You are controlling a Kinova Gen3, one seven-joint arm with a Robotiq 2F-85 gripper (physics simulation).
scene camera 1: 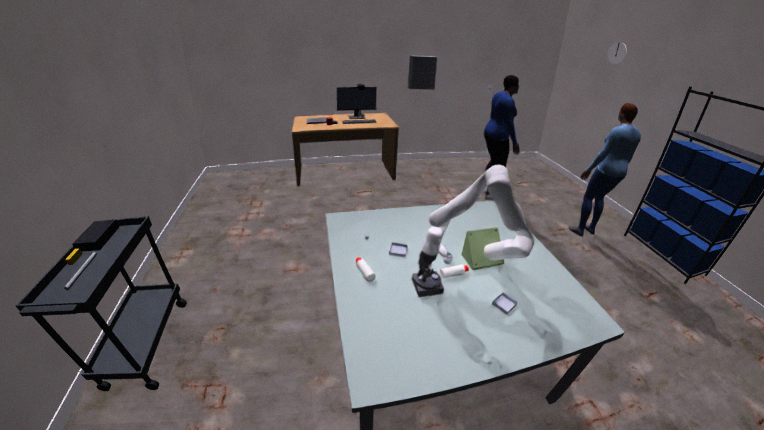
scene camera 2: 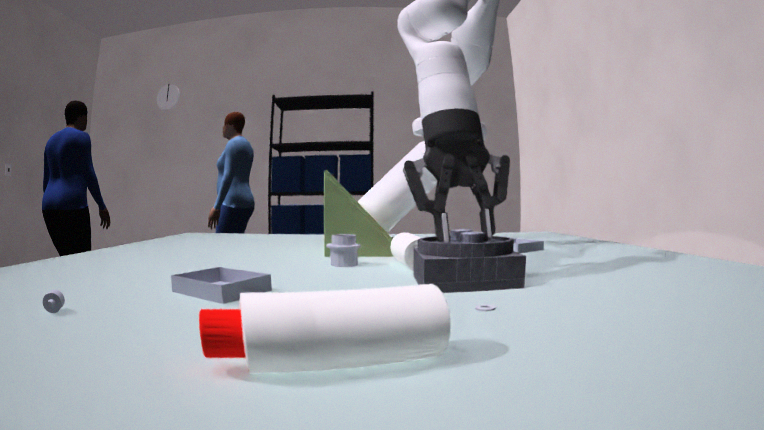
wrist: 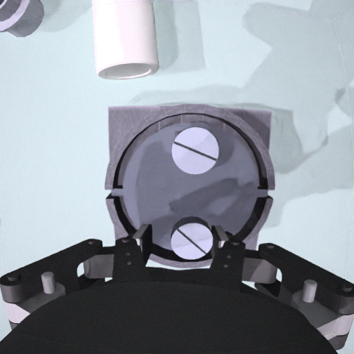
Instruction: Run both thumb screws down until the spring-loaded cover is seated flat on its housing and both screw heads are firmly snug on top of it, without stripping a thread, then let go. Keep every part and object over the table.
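Frame: origin at the arm's base, x left, y back, z up, level; centimetres.
Seen in the pictures: gripper, fingertip midpoint: (scene camera 1: 421, 278) (scene camera 2: 467, 243); arm's base, origin of the base link: (scene camera 1: 491, 252) (scene camera 2: 371, 218).
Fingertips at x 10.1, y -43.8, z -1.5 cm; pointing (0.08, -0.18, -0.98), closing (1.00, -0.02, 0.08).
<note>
Offsets run from my fingertips to a thing's top centre.
The dark square housing {dx +0.8, dy +3.5, dz +0.3 cm} (scene camera 1: 429, 292) (scene camera 2: 470, 272) (wrist: 125, 125) stands on the table with a round, split raised rim. The grey round cover (wrist: 160, 185) lies inside the rim; its seating height is hidden. The far screw (wrist: 195, 150) shows a slotted round head on the cover. The near screw (wrist: 192, 241) shows a slotted head and some knurled side. In scene camera 2 both heads show slightly above the rim. My gripper (scene camera 1: 426, 273) (scene camera 2: 466, 229) (wrist: 181, 236) is part open, pointing down, with one finger on each side of the near screw and visible gaps; it holds nothing.
A white bottle {dx -4.5, dy +20.2, dz -0.3 cm} (scene camera 1: 454, 270) (wrist: 125, 40) lies close beside the housing, near a grey flanged part {dx -15.2, dy +20.6, dz -0.4 cm} (scene camera 2: 344, 251) and a green wedge (scene camera 1: 483, 248) (scene camera 2: 350, 224). Another bottle {dx -15.1, dy -24.9, dz -0.3 cm} (scene camera 1: 365, 269) (scene camera 2: 342, 328), two trays {dx -29.1, dy -3.5, dz -3.4 cm} (scene camera 1: 398, 249) {dx +21.0, dy +36.5, dz -3.4 cm} (scene camera 1: 504, 303) and a small washer {dx -0.7, dy -11.1, dz -5.1 cm} (scene camera 2: 485, 307) lie on the table.
</note>
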